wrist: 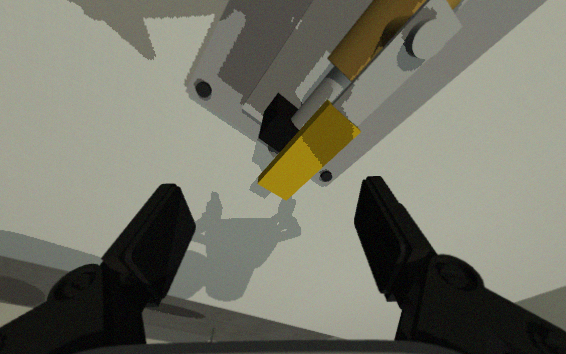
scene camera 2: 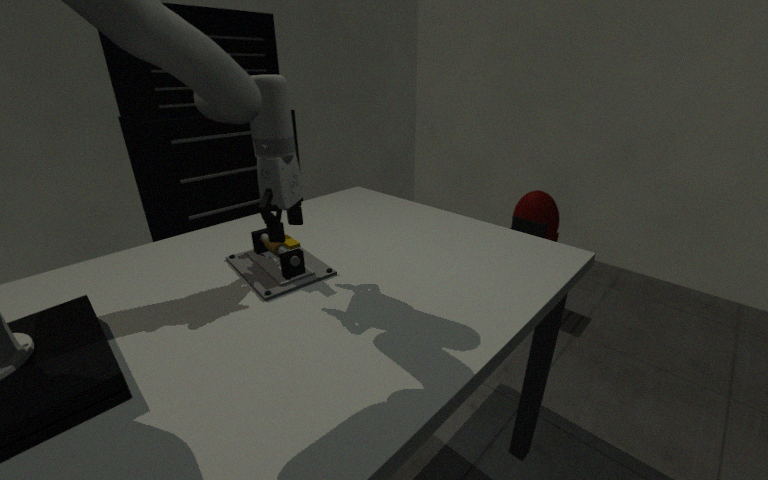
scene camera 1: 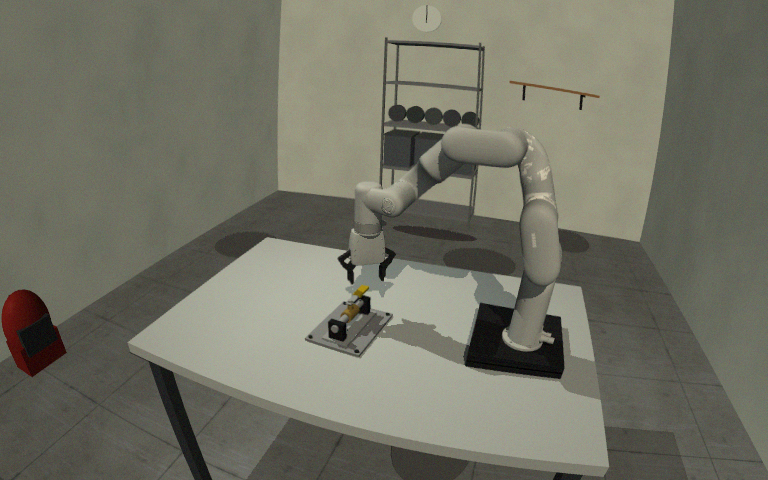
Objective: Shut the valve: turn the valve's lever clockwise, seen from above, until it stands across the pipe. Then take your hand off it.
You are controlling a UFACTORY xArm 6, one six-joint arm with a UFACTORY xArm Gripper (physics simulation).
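The valve's yellow lever grip [scene camera 1: 360, 291] [scene camera 2: 292, 242] [wrist: 305, 152] points roughly along the pipe [wrist: 320, 100], over the black support at the pipe's far end in scene camera 1. The brass valve body [scene camera 1: 350, 312] [wrist: 375, 37] sits mid-pipe on a grey base plate [scene camera 1: 352, 349] [scene camera 2: 266, 293] [wrist: 222, 97]. My gripper [scene camera 1: 367, 280] [scene camera 2: 286, 230] [wrist: 272, 202] is open and empty, pointing down a little above the grip's height. In the wrist view the grip lies between and ahead of the fingertips, with a gap to each finger. In scene camera 2 one finger partly hides the valve.
The pipe stands in two black end supports [scene camera 1: 337, 329] [scene camera 2: 292, 263]. The robot's black base [scene camera 1: 481, 345] [scene camera 2: 73, 345] is on the white table [scene camera 1: 237, 339] [scene camera 2: 453, 249], right of the valve in scene camera 1. A red mask [scene camera 1: 25, 308] [scene camera 2: 538, 206] is beyond the table.
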